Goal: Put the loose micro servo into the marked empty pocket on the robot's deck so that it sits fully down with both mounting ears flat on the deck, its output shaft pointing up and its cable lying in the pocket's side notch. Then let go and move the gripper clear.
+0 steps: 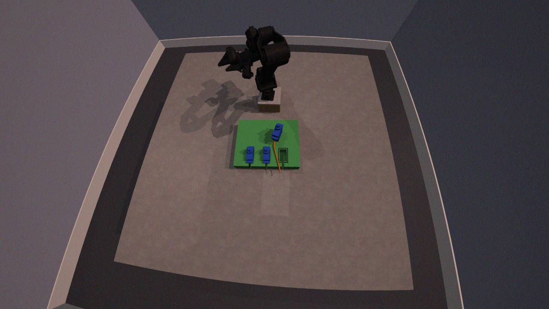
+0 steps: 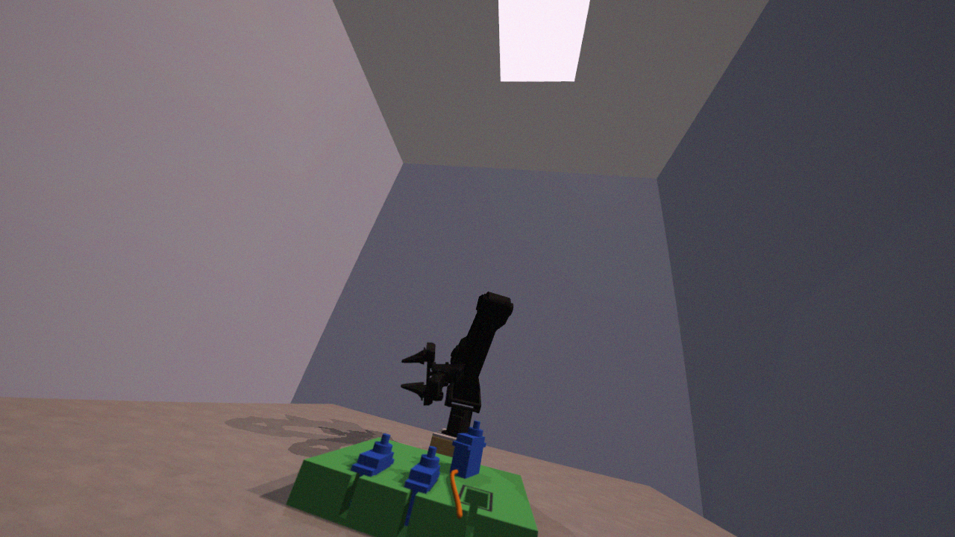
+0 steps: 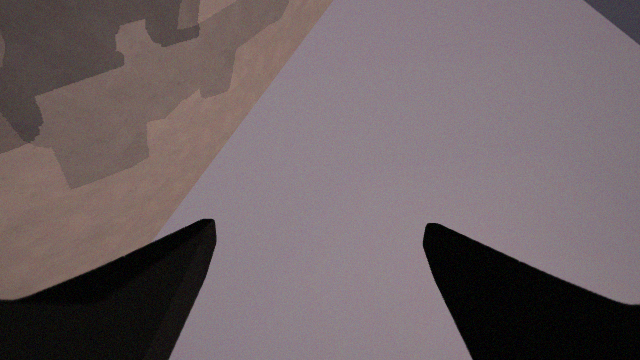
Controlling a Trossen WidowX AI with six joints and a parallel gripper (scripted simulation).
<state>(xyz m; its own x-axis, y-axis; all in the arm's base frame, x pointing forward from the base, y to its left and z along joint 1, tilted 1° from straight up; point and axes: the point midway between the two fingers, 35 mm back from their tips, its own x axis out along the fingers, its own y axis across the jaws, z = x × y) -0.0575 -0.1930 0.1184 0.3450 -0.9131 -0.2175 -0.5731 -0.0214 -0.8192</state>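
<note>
My gripper tip is 260 mm to the right of the green deck, 260 mm short of it and 160 mm above it.
</note>
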